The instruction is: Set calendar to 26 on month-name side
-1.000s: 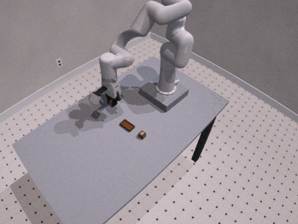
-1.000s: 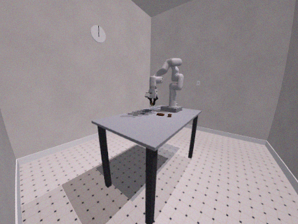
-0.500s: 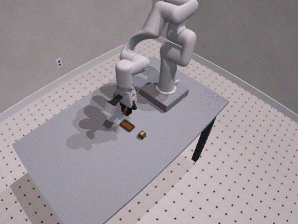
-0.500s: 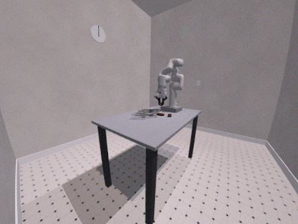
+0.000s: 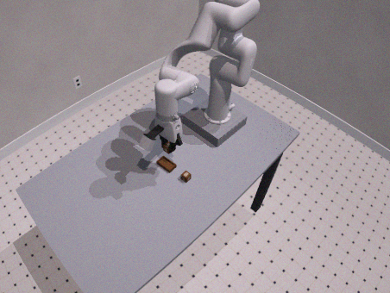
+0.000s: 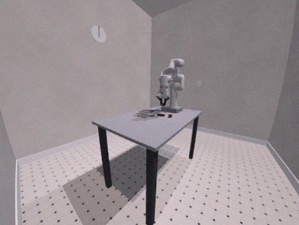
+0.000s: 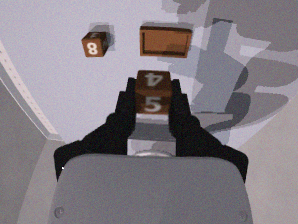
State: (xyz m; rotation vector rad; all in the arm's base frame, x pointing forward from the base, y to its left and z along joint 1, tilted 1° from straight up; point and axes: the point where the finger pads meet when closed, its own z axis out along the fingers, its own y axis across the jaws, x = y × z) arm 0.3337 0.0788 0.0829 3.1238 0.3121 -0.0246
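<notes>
The brown wooden tray lies 13 cm below my hand and 2 cm to the right of it. Round my hand: brown cube: 12 cm below, 9 cm to the left, 2 cm behind.
</notes>
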